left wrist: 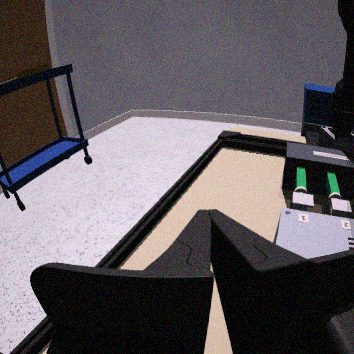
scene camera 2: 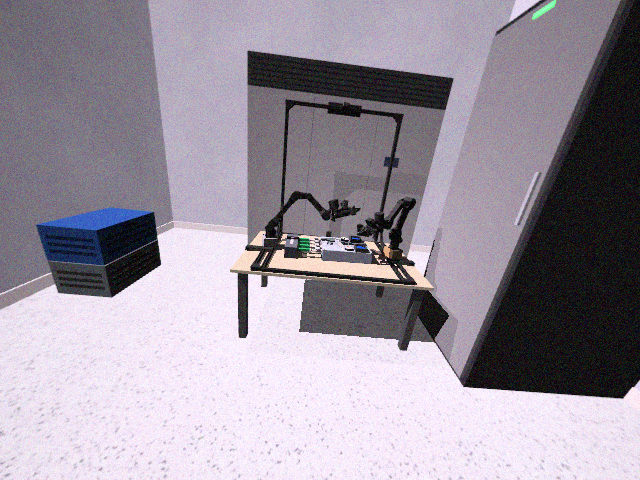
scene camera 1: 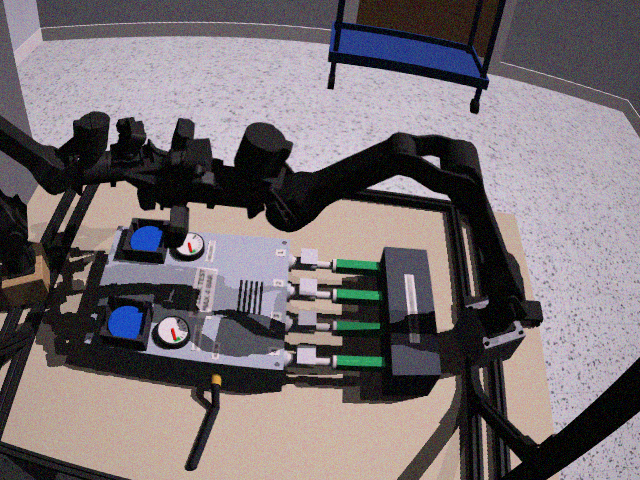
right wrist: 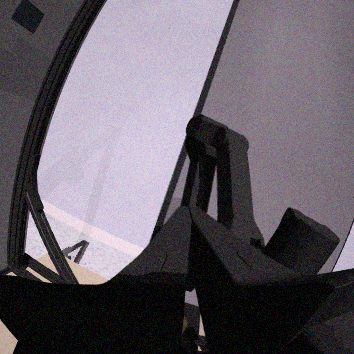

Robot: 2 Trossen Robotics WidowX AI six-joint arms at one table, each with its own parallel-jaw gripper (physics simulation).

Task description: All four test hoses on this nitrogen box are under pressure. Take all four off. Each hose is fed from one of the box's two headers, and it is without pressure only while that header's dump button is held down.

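Frame: origin at the left arm's base, x right, y ahead, z up, level; centimetres.
Seen in the pictures: left gripper, fingertip midpoint: (left wrist: pixel 206 218) (scene camera 2: pixel 357 234); right gripper, fingertip midpoint: (scene camera 2: pixel 360 208) (scene camera 1: pixel 122 174) (right wrist: pixel 186 216); left arm's base at its link origin: (scene camera 2: pixel 393 248) (scene camera 1: pixel 21 264); right arm's base at its link origin: (left wrist: pixel 340 132) (scene camera 2: pixel 269 236) (scene camera 1: pixel 496 320).
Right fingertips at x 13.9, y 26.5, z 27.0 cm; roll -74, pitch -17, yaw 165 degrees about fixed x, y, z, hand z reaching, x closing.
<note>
Pixels of each thing's top centre, then the offset from my right fingertips to it. "*": a spot on its surface instead.
- nitrogen box at a spot on its surface: (left wrist: pixel 310 240) * dx -2.7, dy +21.8, dz -27.4 cm
- hose 2 at a spot on its surface: (scene camera 1: pixel 357 295) (left wrist: pixel 334 182) * dx +9.9, dy +36.3, dz -28.9 cm
- hose 3 at a spot on its surface: (scene camera 1: pixel 357 326) * dx +16.0, dy +33.6, dz -29.0 cm
- hose 4 at a spot on its surface: (scene camera 1: pixel 357 361) * dx +22.6, dy +30.7, dz -28.9 cm
- dark block at a spot on its surface: (scene camera 1: pixel 408 294) * dx +13.7, dy +44.4, dz -27.3 cm
- black lever with a yellow end, surface spot: (scene camera 1: pixel 216 380) * dx +18.4, dy +7.7, dz -30.5 cm
The nitrogen box (scene camera 1: pixel 232 266) (scene camera 2: pixel 338 254) (left wrist: pixel 310 240) has two blue dump buttons, a back one (scene camera 1: pixel 146 239) and a front one (scene camera 1: pixel 125 322), each beside a gauge. Four green-sleeved hoses, hose 1 (scene camera 1: pixel 356 265) (left wrist: pixel 301 177), hose 2 (scene camera 1: pixel 357 295) (left wrist: pixel 333 184), hose 3 (scene camera 1: pixel 357 326) and hose 4 (scene camera 1: pixel 357 361), run to its numbered ports, with white couplings at the ports. My left gripper (scene camera 2: pixel 360 229) (left wrist: pixel 206 218) is shut and empty. My right gripper (scene camera 2: pixel 357 210) (right wrist: pixel 186 216) is shut and empty, higher up. Both are above the box's back left; their tips overlap in scene camera 1.
A dark block (scene camera 1: pixel 408 294) holds the hoses' far ends. A black lever with a yellow end (scene camera 1: pixel 216 380) is at the box's front. Black rails (scene camera 1: pixel 398 198) edge the table. A blue cart (scene camera 1: pixel 403 49) (left wrist: pixel 47 159) stands behind. My right arm spans the back of the box.
</note>
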